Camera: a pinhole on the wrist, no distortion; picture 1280 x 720 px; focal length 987.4 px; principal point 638.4 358.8 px. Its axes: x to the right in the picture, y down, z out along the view. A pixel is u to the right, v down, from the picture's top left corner.
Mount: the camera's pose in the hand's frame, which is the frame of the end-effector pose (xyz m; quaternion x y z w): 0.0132 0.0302 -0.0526 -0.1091 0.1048 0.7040 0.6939
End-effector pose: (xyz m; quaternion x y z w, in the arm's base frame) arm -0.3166 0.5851 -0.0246 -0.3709 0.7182 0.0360 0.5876
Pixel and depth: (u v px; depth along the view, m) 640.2 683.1 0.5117
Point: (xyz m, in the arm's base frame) -0.0602 1.0062 -0.0893
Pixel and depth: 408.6 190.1 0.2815
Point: -0.1562 0.7087 -0.1693
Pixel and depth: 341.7 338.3 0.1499
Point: -0.2506 0.6513 -0.0825
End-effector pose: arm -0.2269 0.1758 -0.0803 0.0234 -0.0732 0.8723 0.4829
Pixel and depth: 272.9 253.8 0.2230
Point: -0.2673 0.1687 0.1046
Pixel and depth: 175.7 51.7 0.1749
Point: -0.2712 0.2087 0.0640
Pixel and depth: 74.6 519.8 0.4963
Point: -0.1271 0.0914 0.4213
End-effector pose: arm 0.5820 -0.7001 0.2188 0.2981 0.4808 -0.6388 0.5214
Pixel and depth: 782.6 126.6 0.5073
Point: 0.8383 -1.1260 0.1767
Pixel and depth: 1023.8 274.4 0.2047
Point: 0.7485 -0.8197 0.1860
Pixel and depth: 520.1 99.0 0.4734
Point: 0.7086 -1.1359 0.2137
